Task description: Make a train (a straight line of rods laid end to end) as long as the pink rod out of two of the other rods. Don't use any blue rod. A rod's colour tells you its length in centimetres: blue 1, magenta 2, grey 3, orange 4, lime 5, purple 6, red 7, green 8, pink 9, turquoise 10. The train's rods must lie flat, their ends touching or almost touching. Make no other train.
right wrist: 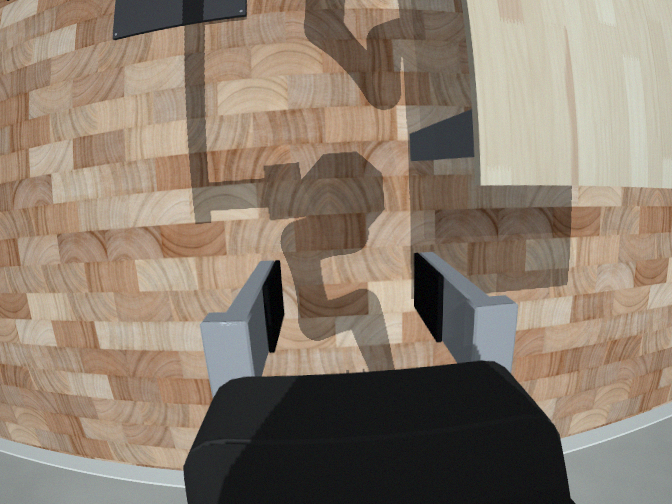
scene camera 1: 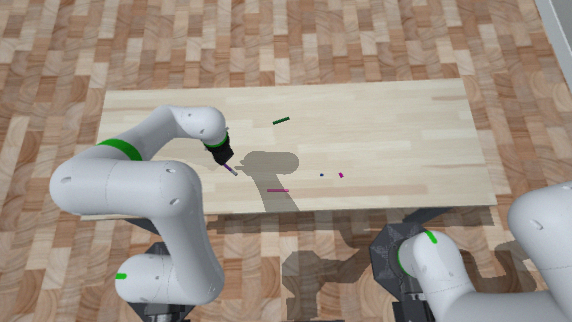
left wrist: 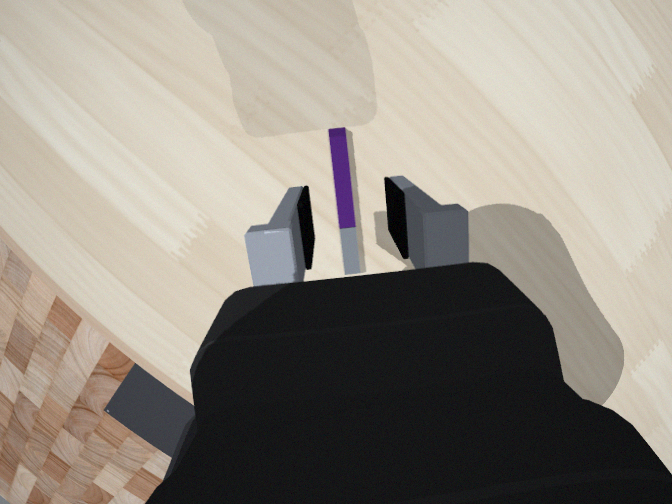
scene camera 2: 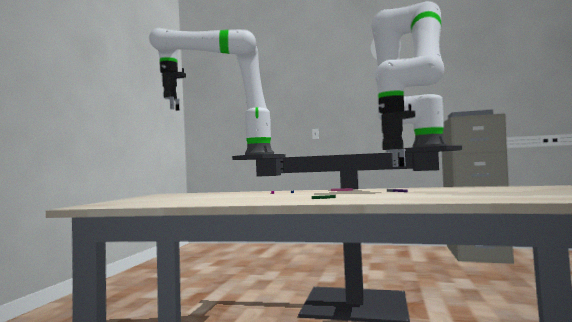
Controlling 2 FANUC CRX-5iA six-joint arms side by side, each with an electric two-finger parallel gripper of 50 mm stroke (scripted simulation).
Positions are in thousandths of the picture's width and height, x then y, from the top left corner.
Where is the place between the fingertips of my right gripper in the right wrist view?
At 519, 564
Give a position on a purple rod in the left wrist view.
502, 271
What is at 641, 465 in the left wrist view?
My left gripper.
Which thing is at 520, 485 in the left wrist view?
A grey rod.
